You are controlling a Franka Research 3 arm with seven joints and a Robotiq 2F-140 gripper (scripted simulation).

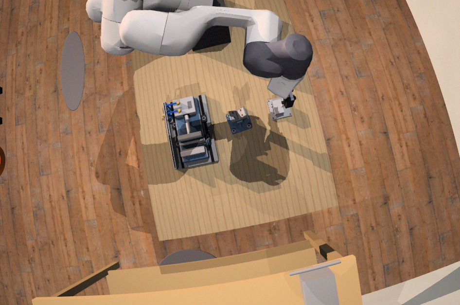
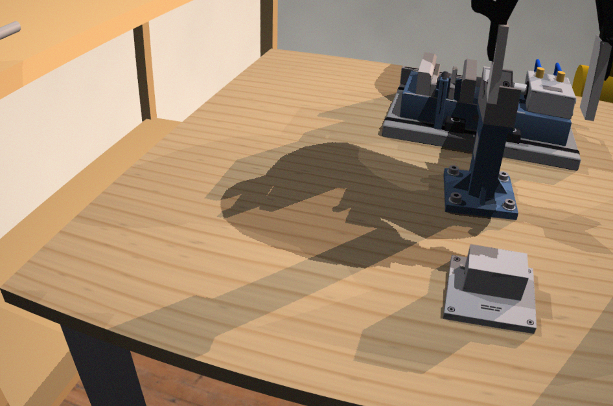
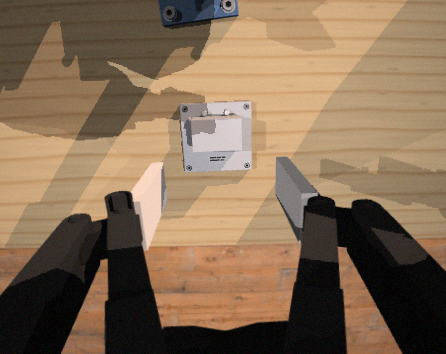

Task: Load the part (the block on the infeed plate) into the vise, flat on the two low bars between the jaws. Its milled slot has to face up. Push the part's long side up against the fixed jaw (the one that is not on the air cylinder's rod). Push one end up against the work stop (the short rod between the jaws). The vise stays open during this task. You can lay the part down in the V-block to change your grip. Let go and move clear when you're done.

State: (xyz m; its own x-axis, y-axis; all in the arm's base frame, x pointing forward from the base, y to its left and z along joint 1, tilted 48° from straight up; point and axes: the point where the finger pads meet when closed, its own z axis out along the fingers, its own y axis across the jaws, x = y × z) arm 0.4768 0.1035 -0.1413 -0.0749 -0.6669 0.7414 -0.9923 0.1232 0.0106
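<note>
Now: hand 210 mm above the part. The rest, counted from my hand: v-block post (180 mm to the right, 170 mm below); then work stop post (60 mm ahead, 320 mm to the right, 170 mm below); then infeed plate (10 mm to the left, 220 mm below).
</note>
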